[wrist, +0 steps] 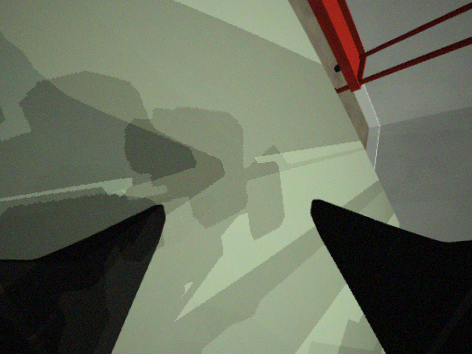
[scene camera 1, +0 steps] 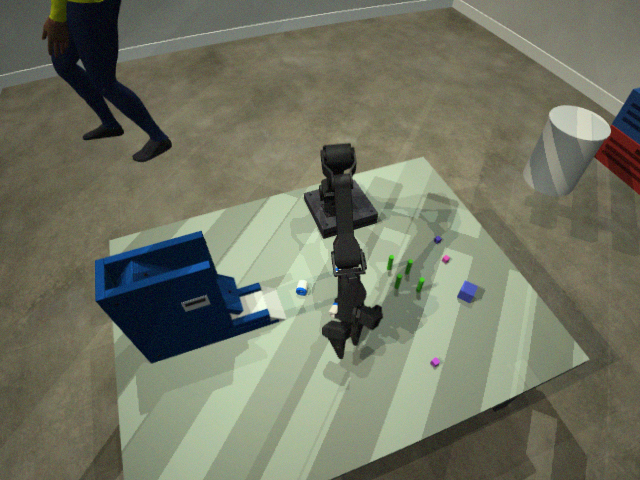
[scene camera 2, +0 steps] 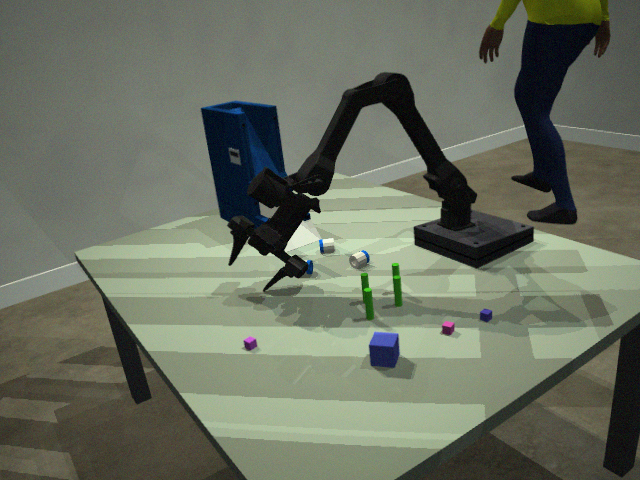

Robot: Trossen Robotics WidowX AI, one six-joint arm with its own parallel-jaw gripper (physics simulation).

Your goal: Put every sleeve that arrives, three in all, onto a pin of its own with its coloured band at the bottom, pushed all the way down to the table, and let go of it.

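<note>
Three white sleeves with blue bands lie on their sides. One sleeve (scene camera 1: 301, 287) (scene camera 2: 326, 245) lies nearest the dispenser; another (scene camera 1: 337, 270) (scene camera 2: 359, 258) is mostly hidden under the arm in scene camera 1; the third (scene camera 1: 334, 308) (scene camera 2: 309, 267) is partly hidden by the gripper in both scene views. Several bare green pins stand upright in a cluster, one of them a pin (scene camera 1: 420, 285) nearest the blue cube. My gripper (scene camera 1: 348, 349) (scene camera 2: 247, 277) (wrist: 238, 209) is open and empty, tilted above the table beyond the third sleeve. No sleeve shows in the wrist view.
A tall blue dispenser (scene camera 1: 170, 315) (scene camera 2: 232, 170) with a white chute stands on the table (scene camera 1: 217, 444). A blue cube (scene camera 1: 467, 291) (scene camera 2: 384, 349) and small cubes, one magenta (scene camera 1: 435, 362) (scene camera 2: 250, 343), lie around the pins. A person (scene camera 1: 98, 67) (scene camera 2: 553, 103) stands beyond the table.
</note>
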